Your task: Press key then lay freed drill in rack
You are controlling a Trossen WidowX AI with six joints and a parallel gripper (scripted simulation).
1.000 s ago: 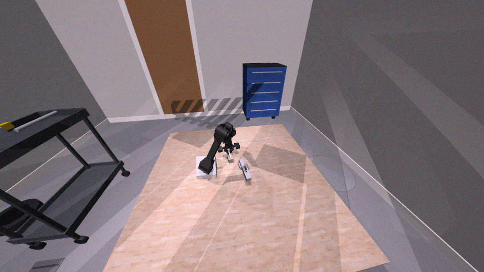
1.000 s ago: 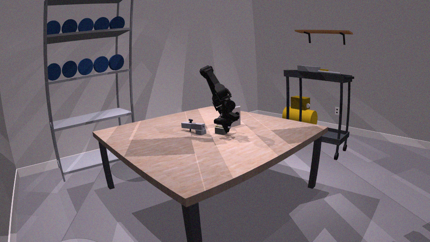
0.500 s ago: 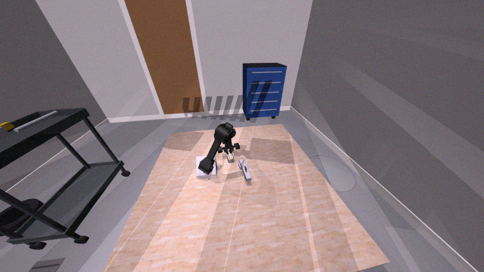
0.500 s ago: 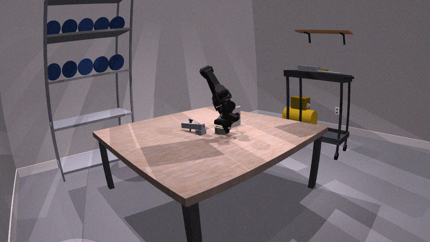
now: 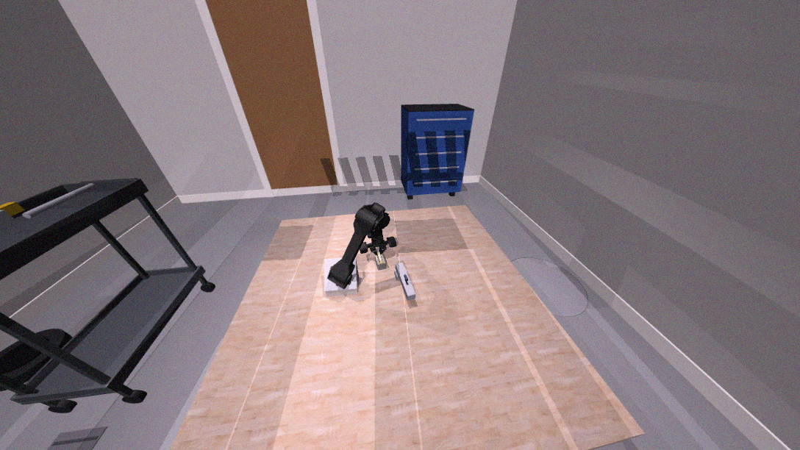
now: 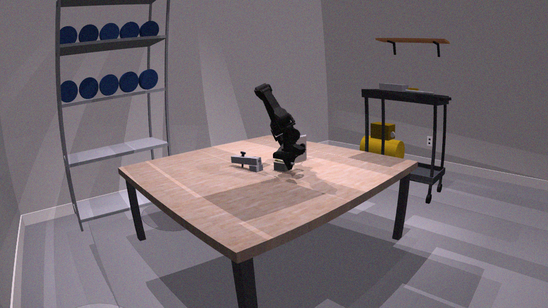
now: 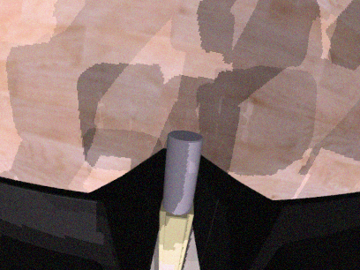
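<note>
The drill is 40 mm to the right of my gripper tip and 30 mm above it. From my gripper tip the other things lie so: long grey fixture (200 mm to the right, 110 mm ahead, 30 mm above); then grey rack (50 mm to the right, 10 mm ahead, 10 mm above); then black key (230 mm to the right, 110 mm ahead, 40 mm above).
</note>
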